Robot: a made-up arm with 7 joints.
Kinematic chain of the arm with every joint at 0, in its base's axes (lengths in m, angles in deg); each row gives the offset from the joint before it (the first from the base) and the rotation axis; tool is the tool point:
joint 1: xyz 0 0 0.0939 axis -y
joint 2: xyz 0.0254 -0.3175 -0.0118 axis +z
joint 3: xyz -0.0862 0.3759 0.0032 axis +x
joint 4: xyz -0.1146 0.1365 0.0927 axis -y
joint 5: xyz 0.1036 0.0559 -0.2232 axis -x
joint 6: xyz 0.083 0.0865 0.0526 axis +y
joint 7: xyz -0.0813 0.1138 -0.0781 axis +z
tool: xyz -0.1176 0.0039 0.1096
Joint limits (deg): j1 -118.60..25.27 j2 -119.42..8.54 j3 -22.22..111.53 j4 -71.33..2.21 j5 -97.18..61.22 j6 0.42..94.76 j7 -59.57..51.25
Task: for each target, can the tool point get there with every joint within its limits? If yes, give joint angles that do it. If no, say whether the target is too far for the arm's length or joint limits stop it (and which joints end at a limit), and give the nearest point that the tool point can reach.
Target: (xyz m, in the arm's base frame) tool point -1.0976 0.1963 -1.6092
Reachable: no: too far | nearest point -0.5606 -0.0523 -0.8025 | short by 1.001 m
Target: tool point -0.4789 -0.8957 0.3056
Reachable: no: joint limits stop it (at a limit: joint 1, joint 2, joint 3, joint 4, joint 5, joint 6) | nearest point -0.2339 -0.4990 -0.0983 | short by 0.617 m
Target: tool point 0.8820 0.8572 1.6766
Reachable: no: too far | nearest point 0.5298 0.2769 0.7473 | short by 1.151 m
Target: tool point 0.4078 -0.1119 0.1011
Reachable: yes | joints -52.05 -81.38 97.26 -52.07 -22.85 25.04 -16.56
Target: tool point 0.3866 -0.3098 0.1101
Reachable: yes | joints -20.31 -95.04 83.29 -55.79 -57.47 56.84 -32.75
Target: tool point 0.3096 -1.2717 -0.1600
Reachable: no: joint limits stop it (at a limit: joint 2, joint 6) | nearest point 0.4705 -0.7112 -0.2919 | short by 0.598 m
